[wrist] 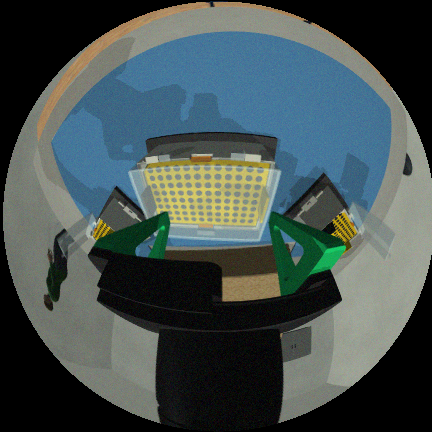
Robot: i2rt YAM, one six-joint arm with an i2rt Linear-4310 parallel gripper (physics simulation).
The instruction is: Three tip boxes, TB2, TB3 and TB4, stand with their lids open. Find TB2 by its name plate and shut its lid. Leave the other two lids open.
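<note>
A dark tip box with a yellow tip rack stands in the middle of the wrist view. Its clear lid shows around and across the rack; its exact tilt is hard to tell. A second tip box at the left and a third tip box at the right are turned at angles, each with a clear lid standing open on its outer side. Small pale plates show on the boxes, but no lettering is readable, so I cannot tell which is TB2. My green-fingered gripper is open and empty, its fingertips near the middle box's near edge.
The boxes stand on a blue mat with a grey border around it. Dark shadows lie across the mat. A brown panel shows between and below the fingers. A small green and dark figure shows at the far left, and a dark object at the right edge.
</note>
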